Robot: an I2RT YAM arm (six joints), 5 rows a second.
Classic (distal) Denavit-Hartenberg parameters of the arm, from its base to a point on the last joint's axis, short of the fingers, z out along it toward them. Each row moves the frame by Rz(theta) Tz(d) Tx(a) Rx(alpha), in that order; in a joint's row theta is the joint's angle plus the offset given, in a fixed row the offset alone. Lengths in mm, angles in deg.
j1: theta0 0  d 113.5  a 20  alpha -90
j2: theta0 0  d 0  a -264  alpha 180
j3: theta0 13.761  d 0  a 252.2  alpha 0
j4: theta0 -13.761  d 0  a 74  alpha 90
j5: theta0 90  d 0  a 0  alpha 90
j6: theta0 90  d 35.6  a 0  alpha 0
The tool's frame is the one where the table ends.
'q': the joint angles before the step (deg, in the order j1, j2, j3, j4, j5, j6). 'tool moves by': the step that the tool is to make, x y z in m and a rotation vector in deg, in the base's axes. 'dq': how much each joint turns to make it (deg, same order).
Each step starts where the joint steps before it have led.
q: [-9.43 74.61 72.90 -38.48 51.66 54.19]
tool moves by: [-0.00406 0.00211 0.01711 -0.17 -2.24 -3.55]
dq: [0.54 0.57 4.64 -5.61 2.97 4.71]
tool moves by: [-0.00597 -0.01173 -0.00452 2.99 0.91 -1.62]
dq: [-2.97 0.00 -0.01 -2.91 -2.88 1.84]
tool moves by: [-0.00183 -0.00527 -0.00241 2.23 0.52 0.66]
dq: [-1.46 0.02 -0.05 -0.86 -2.96 -0.08]
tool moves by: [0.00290 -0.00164 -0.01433 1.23 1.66 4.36]
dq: [-0.57 -0.63 -3.85 4.42 -4.06 -4.26]
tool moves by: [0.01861 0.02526 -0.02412 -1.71 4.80 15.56]
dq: [5.42 0.13 -6.15 9.79 -5.72 -11.80]
